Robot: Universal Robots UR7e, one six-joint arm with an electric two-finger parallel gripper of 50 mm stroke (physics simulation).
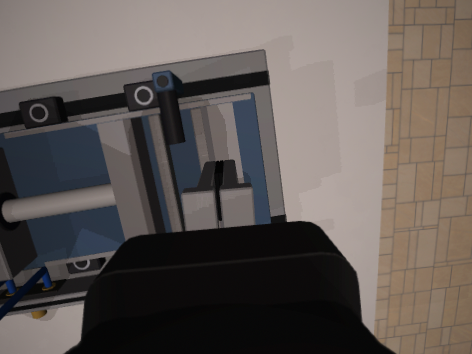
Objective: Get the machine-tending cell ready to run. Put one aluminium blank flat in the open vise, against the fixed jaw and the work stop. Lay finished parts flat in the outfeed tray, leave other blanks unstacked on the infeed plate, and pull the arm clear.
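Frame: origin at the arm's base, x down, y ahead, z right, level; millimetres.
Seen in the pictures: gripper, fingertip midpoint: (221,180).
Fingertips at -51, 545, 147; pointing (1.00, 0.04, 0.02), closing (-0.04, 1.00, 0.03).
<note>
Offsets run from my fingertips to a thing's top centre, as dx, dy, dz. "pt": to the spot under its first point. Level surfaces: height alone.
My gripper (221,180) is shut, with its fingertips together and nothing between them. It hangs over the right part of the vise @[pt +112, +48, +5] (270,150) and hides part of the right jaw. The vise is open. Its left, moving jaw (125,175) stands on the screw side, and its right, fixed jaw (229,130) shows above the fingers. The work stop @[+36, -27, -35] (172,120), a black rod on a blue block, reaches in from the vise's upper side between the jaws. No blank shows between the jaws in the part I can see. The tray and the infeed plate do not show.
The vise screw @[+33, -95, +19] (62,202) runs left from the moving jaw. Dark clamps (42,112) (141,96) sit along the upper side. A blue hose @[pt +61, -168, +85] (22,292) and fittings are at the lower left. The pale table top @[dx +132] (335,150) ends at a tiled floor (430,165) on the right.
</note>
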